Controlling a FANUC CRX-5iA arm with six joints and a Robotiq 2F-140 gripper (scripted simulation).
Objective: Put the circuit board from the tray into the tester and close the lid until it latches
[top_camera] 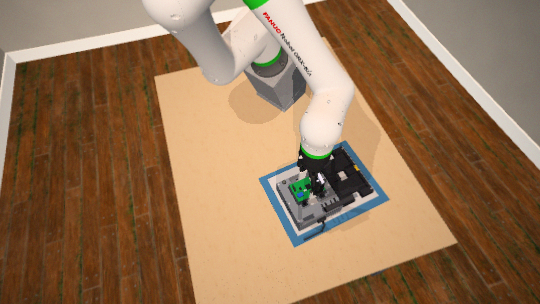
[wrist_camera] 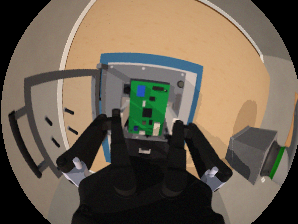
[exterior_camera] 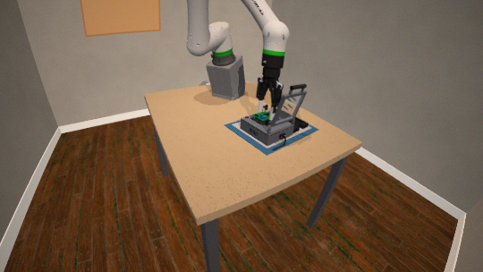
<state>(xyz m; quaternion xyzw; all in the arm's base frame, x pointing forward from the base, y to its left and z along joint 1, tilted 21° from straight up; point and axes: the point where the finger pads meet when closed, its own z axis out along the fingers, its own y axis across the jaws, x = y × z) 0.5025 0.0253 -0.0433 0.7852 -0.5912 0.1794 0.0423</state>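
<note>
My gripper is now 2 cm above the circuit board. From my hand the other things lie so: tester lid: 12 cm ahead, 8 cm above, 3 cm to the left; then tester: 4 cm to the left, 2 cm ahead, 1 cm above.
</note>
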